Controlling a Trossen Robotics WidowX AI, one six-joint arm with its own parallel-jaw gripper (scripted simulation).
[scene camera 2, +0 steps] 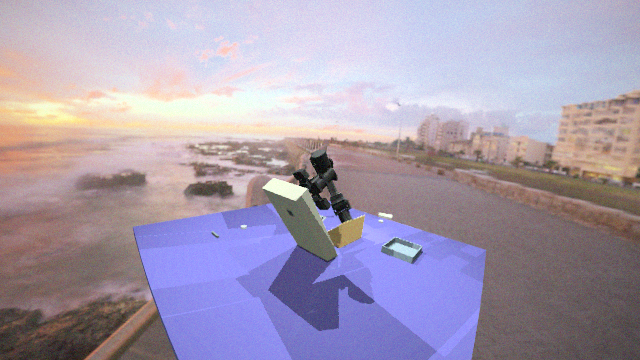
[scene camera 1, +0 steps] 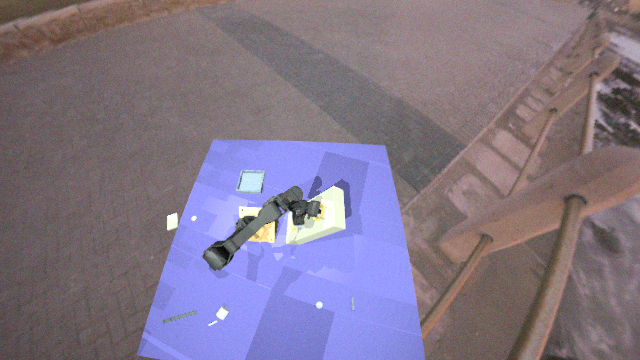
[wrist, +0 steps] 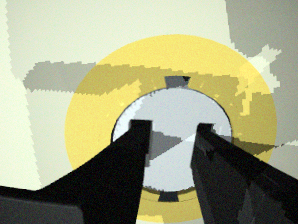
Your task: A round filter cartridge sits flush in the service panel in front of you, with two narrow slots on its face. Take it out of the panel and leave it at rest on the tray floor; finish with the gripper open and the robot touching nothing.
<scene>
same spot on service panel: [wrist: 74, 74] = [scene camera 1: 321, 218]
</scene>
